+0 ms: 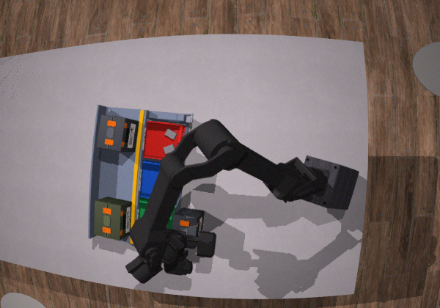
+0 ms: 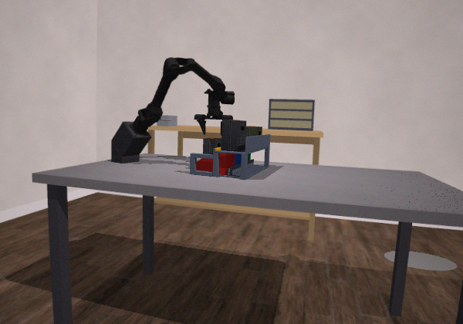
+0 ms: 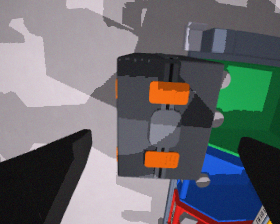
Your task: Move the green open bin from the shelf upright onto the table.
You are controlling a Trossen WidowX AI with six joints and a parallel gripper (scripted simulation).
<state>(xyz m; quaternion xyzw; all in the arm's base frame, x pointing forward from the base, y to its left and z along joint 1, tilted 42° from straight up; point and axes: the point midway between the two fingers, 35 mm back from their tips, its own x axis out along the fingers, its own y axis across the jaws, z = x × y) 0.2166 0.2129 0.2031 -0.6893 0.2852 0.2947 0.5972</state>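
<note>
Now: hand 12 cm above the dark box. From my hand the other things lie so: olive box 20 cm ahead, 3 cm below, 1 cm to the left; yellow rail 16 cm ahead, 11 cm to the right, 7 cm below; green open bin 14 cm below, 12 cm ahead.
</note>
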